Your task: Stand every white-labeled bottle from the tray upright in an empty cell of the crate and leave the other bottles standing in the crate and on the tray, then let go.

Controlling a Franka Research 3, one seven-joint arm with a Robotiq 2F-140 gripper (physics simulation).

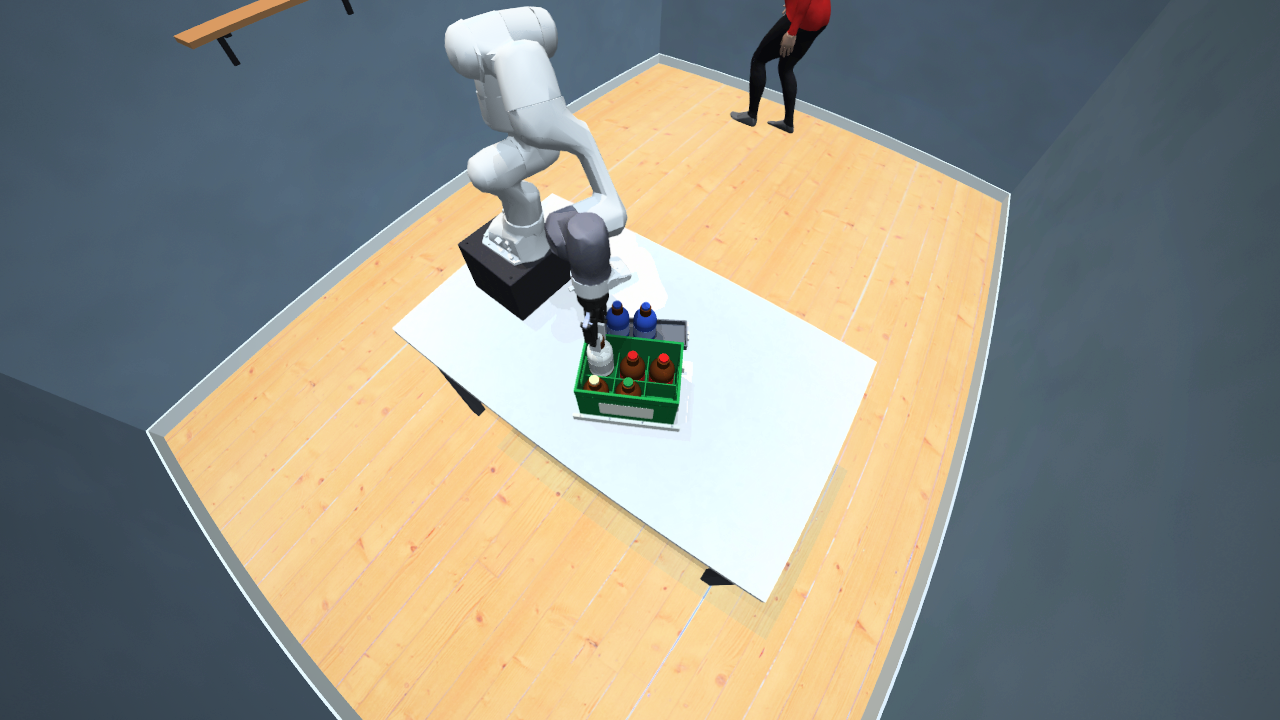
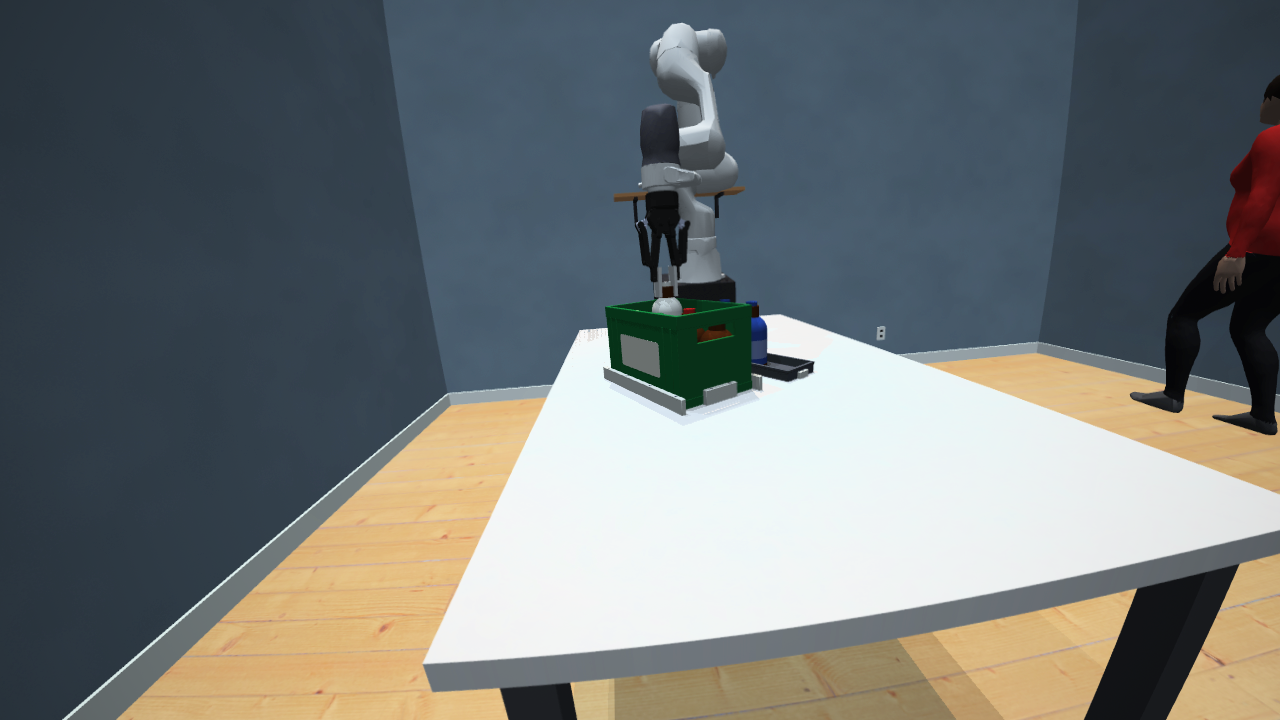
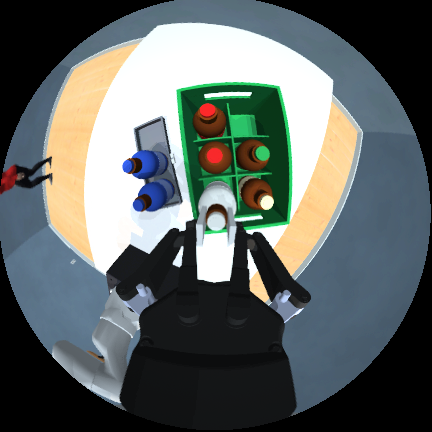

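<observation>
My gripper (image 1: pixel 596 340) (image 2: pixel 665 284) (image 3: pixel 216 214) is shut on the neck of a white bottle (image 1: pixel 600 360) (image 2: pixel 666 307) (image 3: pixel 217 196). The bottle is upright, partly down in a corner cell of the green crate (image 1: pixel 666 412) (image 2: pixel 723 368) (image 3: pixel 288 150); its base is hidden. The crate also holds two red-capped brown bottles (image 3: pixel 210 123) (image 3: pixel 215 165), a green-capped one (image 3: pixel 250 154) and a cream-capped one (image 3: pixel 255 190). The other corner cell, beside the green-capped bottle, is empty. Two blue bottles (image 3: pixel 145 164) (image 3: pixel 156 195) stand on the grey tray (image 1: pixel 673 331) (image 2: pixel 789 368) (image 3: pixel 151 135).
Low pale strips (image 2: pixel 646 391) edge the crate's base on the white table (image 1: pixel 760 429) (image 2: pixel 805 537). The tray is close beside the crate. The robot's black base (image 1: pixel 512 282) stands at the table's back. A person in red (image 1: pixel 787 53) (image 2: pixel 1253 214) stands away from the table.
</observation>
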